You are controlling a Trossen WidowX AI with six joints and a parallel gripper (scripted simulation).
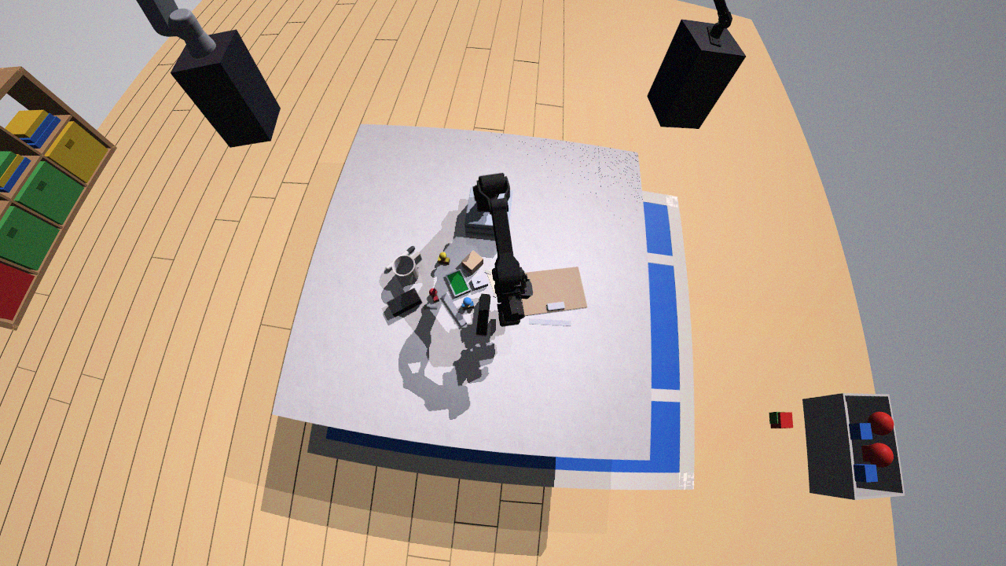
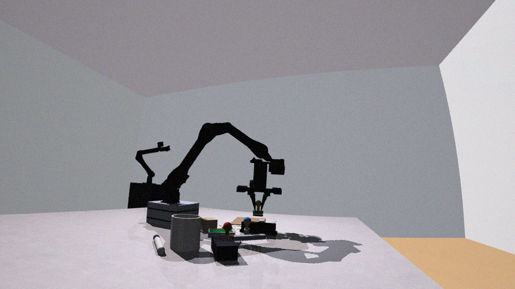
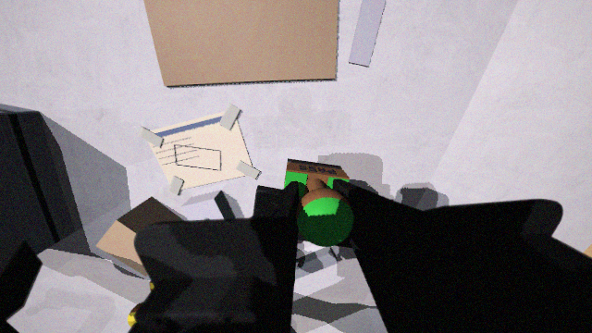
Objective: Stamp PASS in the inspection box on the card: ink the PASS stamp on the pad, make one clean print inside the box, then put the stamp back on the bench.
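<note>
Now: gripper tip 10 mm short of the long black bar, 70 mm to the left of it and 60 mm above it. Round my gripper tip: blue-knobbed stamp: 30 mm behind, 120 mm to the right, 60 mm below; then green-knobbed stamp: right at my gripper tip; then cream card: 110 mm behind, 80 mm below.
</note>
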